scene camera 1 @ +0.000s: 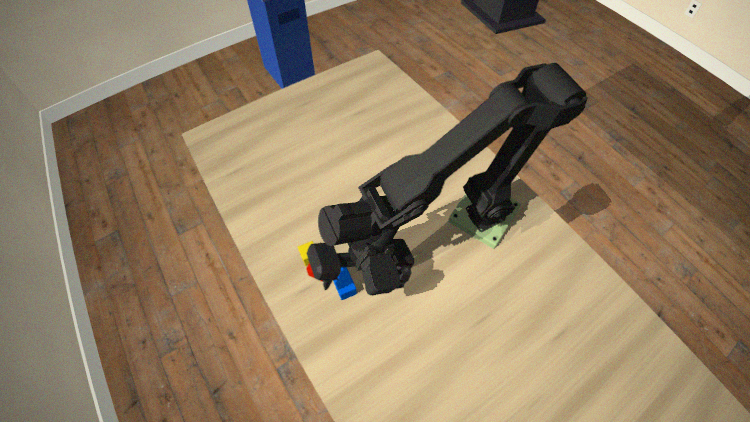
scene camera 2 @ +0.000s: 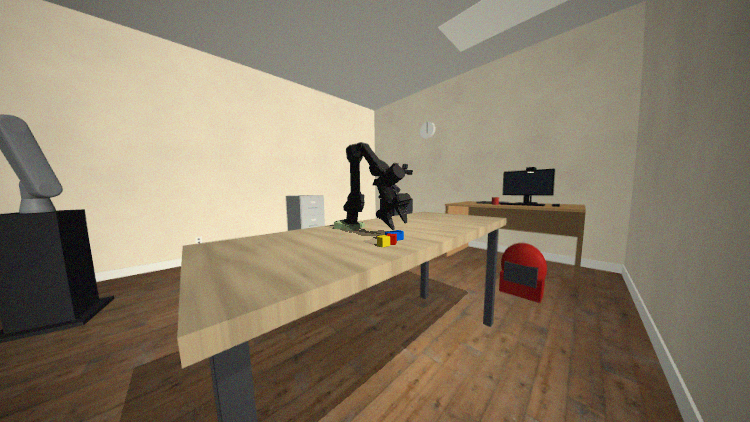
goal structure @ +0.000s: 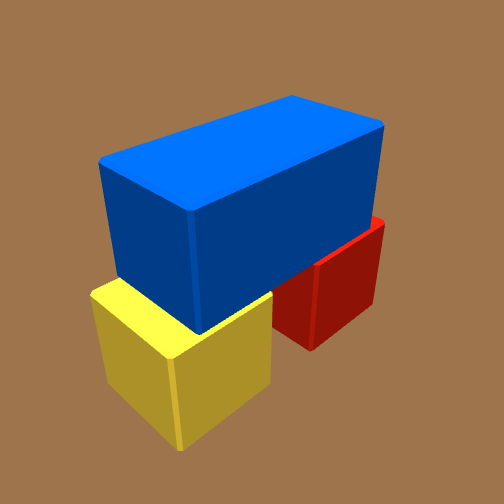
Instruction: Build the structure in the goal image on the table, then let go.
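A yellow cube, a red cube and a longer blue block stand close together on the wooden table, near its long edge. The red cube is between the other two; whether they touch is unclear. My gripper is open and empty, pointing down, with its fingertips a little above the blue block in the scene camera 2 view. In the scene camera 1 view the gripper hides parts of all three blocks.
The arm's green base plate is on the table, at the side opposite the blocks. A blue cabinet stands on the floor beyond one table end. A desk with a monitor stands behind the table.
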